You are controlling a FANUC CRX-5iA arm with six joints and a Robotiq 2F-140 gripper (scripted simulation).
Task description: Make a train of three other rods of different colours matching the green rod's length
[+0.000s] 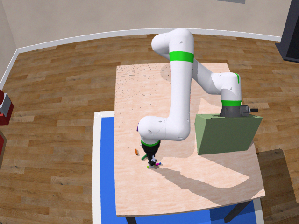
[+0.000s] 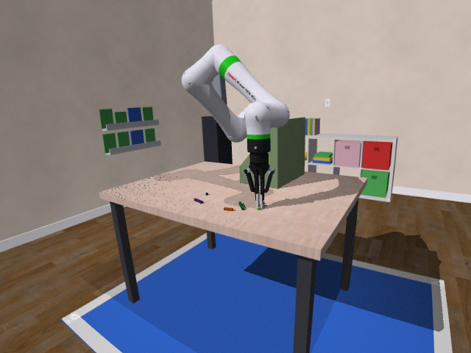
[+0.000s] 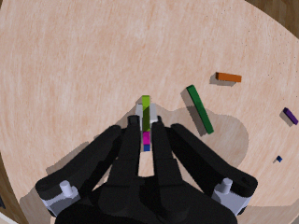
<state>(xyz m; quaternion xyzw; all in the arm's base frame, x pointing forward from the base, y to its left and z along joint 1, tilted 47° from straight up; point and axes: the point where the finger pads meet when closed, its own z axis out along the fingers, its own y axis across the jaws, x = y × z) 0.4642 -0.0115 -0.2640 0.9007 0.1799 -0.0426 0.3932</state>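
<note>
Now: the lime rod 3 cm below my hand. The rest, counted from my hand: magenta rod 3 cm below, 3 cm behind, 1 cm to the right; then orange rod 9 cm to the right, 9 cm ahead, 3 cm below; then green rod 7 cm to the right, 3 cm below, 3 cm ahead.
</note>
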